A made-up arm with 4 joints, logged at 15 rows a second.
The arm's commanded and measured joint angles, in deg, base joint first. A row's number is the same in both.
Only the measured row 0 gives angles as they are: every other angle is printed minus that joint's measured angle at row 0.
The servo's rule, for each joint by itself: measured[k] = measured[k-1] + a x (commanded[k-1-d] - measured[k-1]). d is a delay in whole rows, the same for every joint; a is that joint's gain. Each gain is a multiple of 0.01, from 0.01 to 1. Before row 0 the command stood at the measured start. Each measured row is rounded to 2 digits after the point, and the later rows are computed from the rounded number. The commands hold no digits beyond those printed.
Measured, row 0: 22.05 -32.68 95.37 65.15
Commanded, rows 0 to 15: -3.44 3.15 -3.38 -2.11; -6.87 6.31 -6.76 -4.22; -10.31 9.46 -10.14 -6.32; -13.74 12.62 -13.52 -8.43; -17.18 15.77 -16.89 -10.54; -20.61 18.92 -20.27 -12.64; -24.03 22.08 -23.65 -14.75; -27.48 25.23 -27.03 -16.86; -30.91 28.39 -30.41 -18.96; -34.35 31.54 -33.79 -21.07; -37.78 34.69 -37.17 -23.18; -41.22 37.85 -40.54 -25.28; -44.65 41.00 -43.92 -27.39; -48.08 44.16 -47.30 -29.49; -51.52 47.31 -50.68 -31.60; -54.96 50.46 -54.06 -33.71
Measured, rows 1 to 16: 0.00 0.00 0.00 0.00; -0.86 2.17 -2.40 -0.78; -2.36 5.03 -5.50 -2.05; -4.35 8.09 -8.79 -3.63; -6.70 11.22 -12.15 -5.41; -9.32 14.36 -15.52 -7.31; -12.14 17.51 -18.89 -9.28; -15.11 20.66 -22.27 -11.30; -18.20 23.81 -25.65 -13.36; -21.38 26.97 -29.03 -15.43; -24.62 30.12 -32.41 -17.52; -27.91 33.27 -35.79 -19.61; -31.24 36.43 -39.16 -21.71; -34.59 39.58 -42.54 -23.81; -37.96 42.74 -45.92 -25.91; -41.35 45.89 -49.30 -28.02
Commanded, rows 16 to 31: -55.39 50.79 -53.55 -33.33; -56.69 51.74 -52.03 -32.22; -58.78 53.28 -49.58 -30.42; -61.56 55.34 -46.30 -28.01; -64.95 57.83 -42.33 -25.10; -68.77 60.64 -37.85 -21.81; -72.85 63.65 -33.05 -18.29; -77.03 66.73 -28.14 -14.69; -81.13 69.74 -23.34 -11.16; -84.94 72.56 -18.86 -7.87; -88.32 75.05 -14.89 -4.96; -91.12 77.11 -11.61 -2.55; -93.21 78.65 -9.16 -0.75; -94.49 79.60 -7.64 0.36; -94.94 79.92 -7.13 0.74; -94.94 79.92 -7.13 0.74
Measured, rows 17 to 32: -44.75 49.04 -52.68 -30.13; -47.41 50.25 -53.30 -31.31; -49.73 51.28 -52.40 -31.65; -51.99 52.66 -50.40 -31.19; -54.38 54.51 -47.49 -30.01; -57.02 56.80 -43.83 -28.19; -59.96 59.45 -39.58 -25.83; -63.18 62.35 -34.94 -23.04; -66.64 65.37 -30.11 -19.95; -70.26 68.39 -25.30 -16.70; -73.93 71.27 -20.73 -13.43; -77.53 73.88 -16.58 -10.30; -80.93 76.11 -13.05 -7.43; -84.00 77.86 -10.29 -4.96; -86.62 79.06 -8.41 -2.99; -88.70 79.65 -7.50 -1.61
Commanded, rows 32 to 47: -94.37 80.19 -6.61 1.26; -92.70 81.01 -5.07 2.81; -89.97 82.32 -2.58 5.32; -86.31 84.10 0.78 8.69; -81.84 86.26 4.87 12.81; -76.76 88.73 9.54 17.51; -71.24 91.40 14.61 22.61; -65.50 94.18 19.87 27.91; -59.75 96.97 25.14 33.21; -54.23 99.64 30.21 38.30; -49.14 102.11 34.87 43.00; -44.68 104.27 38.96 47.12; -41.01 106.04 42.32 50.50; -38.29 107.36 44.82 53.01; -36.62 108.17 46.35 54.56; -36.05 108.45 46.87 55.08
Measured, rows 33 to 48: -90.26 79.84 -7.24 -0.74; -91.29 80.08 -6.79 0.00; -91.64 80.72 -5.57 1.04; -91.22 81.82 -3.45 2.62; -89.99 83.39 -0.45 4.87; -87.95 85.37 3.33 7.81; -85.15 87.69 7.74 11.40; -81.67 90.25 12.62 15.55; -77.63 92.96 17.77 20.12; -73.16 95.73 23.00 24.96; -68.43 98.43 28.12 29.90; -63.61 100.97 32.91 34.75; -58.88 103.25 37.21 39.33; -54.41 105.18 40.84 43.46; -50.38 106.68 43.67 46.99; -46.94 107.71 45.57 49.79
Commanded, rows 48 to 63: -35.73 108.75 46.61 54.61; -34.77 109.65 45.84 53.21; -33.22 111.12 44.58 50.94; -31.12 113.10 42.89 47.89; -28.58 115.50 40.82 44.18; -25.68 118.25 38.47 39.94; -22.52 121.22 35.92 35.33; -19.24 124.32 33.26 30.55; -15.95 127.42 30.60 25.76; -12.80 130.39 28.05 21.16; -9.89 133.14 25.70 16.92; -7.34 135.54 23.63 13.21; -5.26 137.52 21.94 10.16; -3.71 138.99 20.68 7.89; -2.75 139.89 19.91 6.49; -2.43 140.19 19.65 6.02
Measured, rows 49 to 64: -44.22 108.22 46.49 51.75; -42.10 108.59 46.58 52.81; -40.27 109.32 46.05 52.96; -38.51 110.56 45.01 52.21; -36.66 112.31 43.50 50.61; -34.64 114.51 41.60 48.23; -32.40 117.09 39.38 45.16; -29.93 119.94 36.92 41.52; -27.26 122.96 34.32 37.46; -24.43 126.04 31.68 33.13; -21.52 129.04 29.10 28.70; -18.61 131.87 26.69 24.34; -15.79 134.40 24.52 20.22; -13.16 136.55 22.69 16.50; -10.80 138.23 21.26 13.31; -8.79 139.38 20.30 10.79
